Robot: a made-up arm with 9 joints. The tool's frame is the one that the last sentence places. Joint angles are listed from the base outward.
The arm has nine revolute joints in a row. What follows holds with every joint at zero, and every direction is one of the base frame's.
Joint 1 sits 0.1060 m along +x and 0.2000 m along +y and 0.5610 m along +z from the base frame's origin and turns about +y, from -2.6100 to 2.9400 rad.
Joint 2 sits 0.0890 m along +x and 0.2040 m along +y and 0.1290 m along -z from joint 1 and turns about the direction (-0.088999, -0.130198, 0.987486), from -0.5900 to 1.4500 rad.
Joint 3 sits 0.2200 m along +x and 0.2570 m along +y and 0.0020 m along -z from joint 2 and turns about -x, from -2.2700 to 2.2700 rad.
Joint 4 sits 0.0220 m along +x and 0.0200 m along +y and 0.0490 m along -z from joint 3 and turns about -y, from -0.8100 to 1.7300 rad.
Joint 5 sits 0.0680 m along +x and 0.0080 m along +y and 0.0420 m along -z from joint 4 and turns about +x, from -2.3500 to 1.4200 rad.
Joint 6 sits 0.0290 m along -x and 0.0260 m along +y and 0.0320 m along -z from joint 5 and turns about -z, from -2.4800 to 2.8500 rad.
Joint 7 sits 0.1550 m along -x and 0.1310 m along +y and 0.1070 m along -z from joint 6 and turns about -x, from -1.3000 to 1.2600 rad.
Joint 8 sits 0.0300 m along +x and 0.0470 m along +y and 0.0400 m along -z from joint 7 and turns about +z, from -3.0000 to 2.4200 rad.
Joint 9 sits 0.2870 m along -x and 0.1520 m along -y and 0.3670 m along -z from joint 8 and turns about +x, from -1.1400 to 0.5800 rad.
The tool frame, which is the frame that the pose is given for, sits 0.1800 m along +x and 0.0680 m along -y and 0.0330 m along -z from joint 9; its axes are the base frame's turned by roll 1.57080, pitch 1.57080 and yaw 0.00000 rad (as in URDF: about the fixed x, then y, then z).
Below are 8 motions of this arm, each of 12 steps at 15 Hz.
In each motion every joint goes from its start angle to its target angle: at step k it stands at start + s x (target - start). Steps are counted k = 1, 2, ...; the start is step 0. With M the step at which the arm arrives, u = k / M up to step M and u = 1 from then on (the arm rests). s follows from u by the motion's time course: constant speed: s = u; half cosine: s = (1 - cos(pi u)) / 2; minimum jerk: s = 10 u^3 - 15 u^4 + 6 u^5.
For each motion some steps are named. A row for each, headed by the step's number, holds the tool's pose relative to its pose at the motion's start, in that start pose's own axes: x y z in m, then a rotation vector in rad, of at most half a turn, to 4 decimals.
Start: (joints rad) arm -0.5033 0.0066 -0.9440 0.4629 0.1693 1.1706 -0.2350 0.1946 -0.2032
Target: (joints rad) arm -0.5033 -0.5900 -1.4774 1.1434 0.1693 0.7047 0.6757 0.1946 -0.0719
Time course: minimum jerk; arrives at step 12
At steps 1, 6, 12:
1: -0.0008 0.0018 -0.0026 -0.0001 0.0022 0.0011
6: -0.1179 0.2381 -0.1983 0.0249 0.1790 0.2142
12: -0.3129 0.5165 -0.2603 0.2278 0.2719 0.5519

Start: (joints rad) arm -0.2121 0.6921 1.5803 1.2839 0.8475 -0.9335 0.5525 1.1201 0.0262
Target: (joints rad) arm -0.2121 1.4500 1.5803 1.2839 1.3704 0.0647 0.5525 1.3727 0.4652
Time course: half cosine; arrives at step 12
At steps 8, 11, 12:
8: -0.1528 0.1352 0.2561 0.1756 0.1866 0.2041
11: -0.2206 0.2091 0.2925 0.1533 0.2940 0.3050
12: -0.2258 0.2148 0.2941 0.1501 0.3028 0.3123

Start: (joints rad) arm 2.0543 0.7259 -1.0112 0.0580 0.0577 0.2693 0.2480 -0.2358 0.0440
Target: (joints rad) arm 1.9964 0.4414 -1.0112 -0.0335 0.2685 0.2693 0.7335 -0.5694 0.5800
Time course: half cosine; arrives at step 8
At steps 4, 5, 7, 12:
4: -0.0455 0.0488 -0.0135 0.2286 0.1558 0.1090
5: -0.0646 0.0686 -0.0195 0.3072 0.2176 0.1687
7: -0.0934 0.0980 -0.0279 0.4073 0.3055 0.2685
12: -0.0976 0.1023 -0.0291 0.4202 0.3178 0.2840

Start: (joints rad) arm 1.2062 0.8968 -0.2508 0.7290 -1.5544 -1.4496 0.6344 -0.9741 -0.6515
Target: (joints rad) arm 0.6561 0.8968 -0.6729 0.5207 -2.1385 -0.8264 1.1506 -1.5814 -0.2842
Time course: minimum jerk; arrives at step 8
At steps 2, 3, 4, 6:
2: 0.0018 -0.0157 0.0323 0.0792 -0.0748 -0.0464
3: -0.0006 -0.0369 0.0830 0.2191 -0.2020 -0.0930
4: -0.0108 -0.0557 0.1433 0.4100 -0.3714 -0.0943
6: -0.0388 -0.0645 0.2365 0.7300 -0.6644 0.0707

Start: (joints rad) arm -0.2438 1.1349 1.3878 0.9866 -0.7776 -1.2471 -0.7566 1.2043 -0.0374
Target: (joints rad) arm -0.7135 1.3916 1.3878 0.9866 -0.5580 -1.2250 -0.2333 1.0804 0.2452
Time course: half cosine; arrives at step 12
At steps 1, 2, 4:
1: -0.0018 -0.0085 0.0022 0.0025 -0.0008 -0.0154
2: -0.0078 -0.0333 0.0087 0.0100 -0.0034 -0.0604
4: -0.0397 -0.1204 0.0311 0.0385 -0.0144 -0.2248

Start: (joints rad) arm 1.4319 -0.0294 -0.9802 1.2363 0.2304 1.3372 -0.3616 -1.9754 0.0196
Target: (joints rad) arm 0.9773 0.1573 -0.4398 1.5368 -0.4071 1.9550 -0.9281 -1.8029 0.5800
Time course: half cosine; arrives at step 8
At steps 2, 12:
2: -0.0084 -0.0418 0.0280 -0.0566 0.0783 -0.1291
12: -0.4490 -0.3321 0.2734 0.0699 0.2876 -1.1963

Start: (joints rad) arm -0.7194 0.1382 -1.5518 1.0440 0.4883 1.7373 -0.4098 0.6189 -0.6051
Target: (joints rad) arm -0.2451 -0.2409 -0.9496 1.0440 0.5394 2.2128 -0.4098 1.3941 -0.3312
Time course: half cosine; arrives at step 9
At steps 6, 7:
6: -0.0999 0.6347 0.1116 -0.2919 -0.0511 0.7771
7: -0.1673 0.7378 0.1476 -0.3520 -0.1049 0.8997

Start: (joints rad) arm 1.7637 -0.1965 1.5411 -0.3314 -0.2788 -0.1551 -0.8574 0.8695 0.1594
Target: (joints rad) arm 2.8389 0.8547 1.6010 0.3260 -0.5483 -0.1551 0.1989 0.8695 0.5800
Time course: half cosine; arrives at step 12
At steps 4, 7, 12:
4: -0.1506 0.0098 0.1770 -0.2950 -0.4301 -0.2826
7: -0.4472 0.2406 0.1183 -0.6807 -1.0887 -0.3762
12: -0.6529 0.3118 -0.2332 -0.9140 -1.5471 0.0220

